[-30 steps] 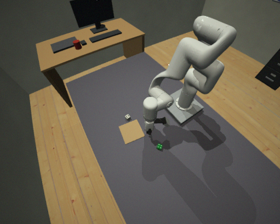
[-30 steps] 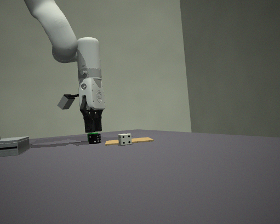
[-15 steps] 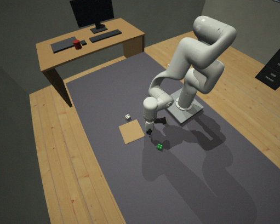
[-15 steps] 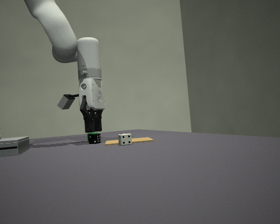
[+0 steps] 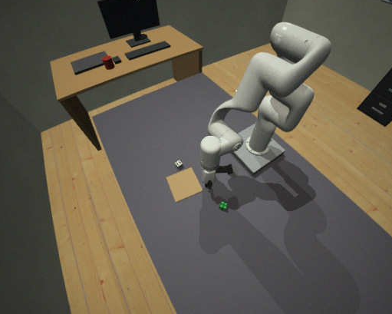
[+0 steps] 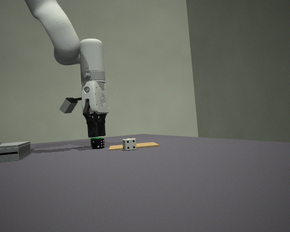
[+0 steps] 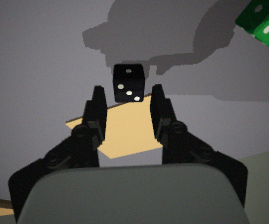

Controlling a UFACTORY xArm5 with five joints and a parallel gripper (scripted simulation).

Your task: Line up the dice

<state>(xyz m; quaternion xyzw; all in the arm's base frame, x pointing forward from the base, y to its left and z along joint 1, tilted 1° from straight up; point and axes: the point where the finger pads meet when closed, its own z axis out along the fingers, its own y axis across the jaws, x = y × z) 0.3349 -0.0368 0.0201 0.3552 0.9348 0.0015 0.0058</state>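
My hand is 4 cm above the black die. The rest, counted from my hand: tan mat 9 cm ahead, 8 cm to the right, 5 cm below; green die 13 cm to the left, 4 cm below, 3 cm ahead; white die 18 cm to the right, 4 cm below, 4 cm ahead.
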